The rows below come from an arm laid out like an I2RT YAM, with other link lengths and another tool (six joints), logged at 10 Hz.
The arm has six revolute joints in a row. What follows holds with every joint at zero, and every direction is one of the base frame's.
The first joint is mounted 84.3 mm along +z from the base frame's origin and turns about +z.
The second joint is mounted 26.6 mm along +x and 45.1 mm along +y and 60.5 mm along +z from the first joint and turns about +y.
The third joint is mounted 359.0 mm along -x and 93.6 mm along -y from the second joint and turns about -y.
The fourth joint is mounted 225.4 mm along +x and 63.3 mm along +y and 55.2 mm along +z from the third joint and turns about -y.
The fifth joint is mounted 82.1 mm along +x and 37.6 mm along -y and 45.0 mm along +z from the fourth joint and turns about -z.
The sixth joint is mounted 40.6 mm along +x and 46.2 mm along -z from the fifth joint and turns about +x.
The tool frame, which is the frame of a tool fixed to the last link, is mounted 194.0 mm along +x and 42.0 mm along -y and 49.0 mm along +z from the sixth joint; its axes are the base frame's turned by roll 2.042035, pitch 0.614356 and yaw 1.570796 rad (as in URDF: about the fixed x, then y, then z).
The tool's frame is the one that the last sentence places.
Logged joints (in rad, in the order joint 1, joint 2, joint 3, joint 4, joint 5, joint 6), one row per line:
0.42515, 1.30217, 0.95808, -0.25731, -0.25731, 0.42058
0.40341, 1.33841, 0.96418, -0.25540, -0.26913, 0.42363
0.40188, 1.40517, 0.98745, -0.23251, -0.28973, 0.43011
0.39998, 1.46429, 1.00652, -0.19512, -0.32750, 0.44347
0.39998, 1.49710, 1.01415, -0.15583, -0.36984, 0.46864
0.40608, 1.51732, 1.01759, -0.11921, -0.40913, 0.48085
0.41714, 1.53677, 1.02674, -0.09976, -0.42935, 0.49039
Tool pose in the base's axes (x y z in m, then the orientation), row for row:
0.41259, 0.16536, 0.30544, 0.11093, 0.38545, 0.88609, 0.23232
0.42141, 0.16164, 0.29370, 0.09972, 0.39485, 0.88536, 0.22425
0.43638, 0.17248, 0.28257, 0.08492, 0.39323, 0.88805, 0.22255
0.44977, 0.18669, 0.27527, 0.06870, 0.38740, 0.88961, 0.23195
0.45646, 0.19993, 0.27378, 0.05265, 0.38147, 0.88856, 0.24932
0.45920, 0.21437, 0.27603, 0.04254, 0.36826, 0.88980, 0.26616
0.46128, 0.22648, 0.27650, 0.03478, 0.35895, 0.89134, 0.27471
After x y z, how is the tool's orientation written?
As a quaternion, w x y z.
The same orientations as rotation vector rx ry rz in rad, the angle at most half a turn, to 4 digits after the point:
1.1322, 2.6028, 0.6824
1.1674, 2.6176, 0.6630
1.1727, 2.6484, 0.6637
1.1665, 2.6788, 0.6984
1.1598, 2.7016, 0.7581
1.1266, 2.7221, 0.8142
1.1034, 2.7399, 0.8444

